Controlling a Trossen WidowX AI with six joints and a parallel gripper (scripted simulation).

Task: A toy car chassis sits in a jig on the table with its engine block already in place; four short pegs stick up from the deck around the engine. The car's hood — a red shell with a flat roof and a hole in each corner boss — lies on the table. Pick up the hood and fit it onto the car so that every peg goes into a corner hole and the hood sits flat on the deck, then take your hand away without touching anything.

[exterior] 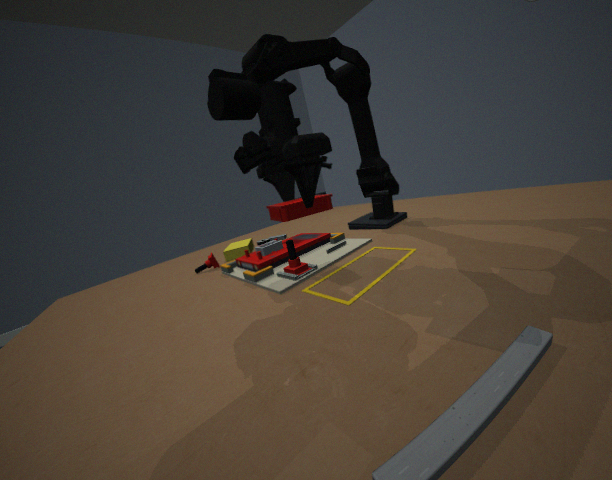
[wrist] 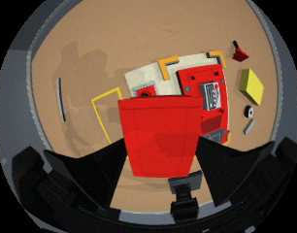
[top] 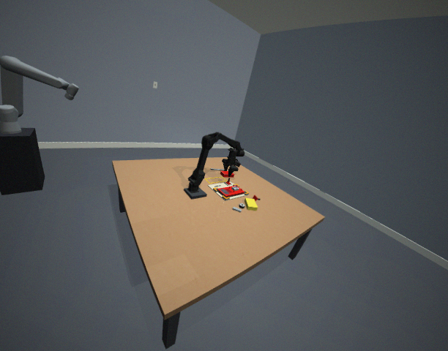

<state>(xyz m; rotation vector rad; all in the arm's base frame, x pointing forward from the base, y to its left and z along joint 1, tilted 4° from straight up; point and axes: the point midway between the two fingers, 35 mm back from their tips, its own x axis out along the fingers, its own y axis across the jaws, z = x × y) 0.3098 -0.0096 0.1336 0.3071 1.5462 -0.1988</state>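
Right now the pale jig plate is 20 mm behind my gripper tip, 90 mm to the right of it and 90 mm below it. Also, from my gripper tip: grey strip: 160 mm ahead, 280 mm to the left, 100 mm below; yellow block: 20 mm behind, 310 mm to the right, 90 mm below; red hood: 10 mm above.
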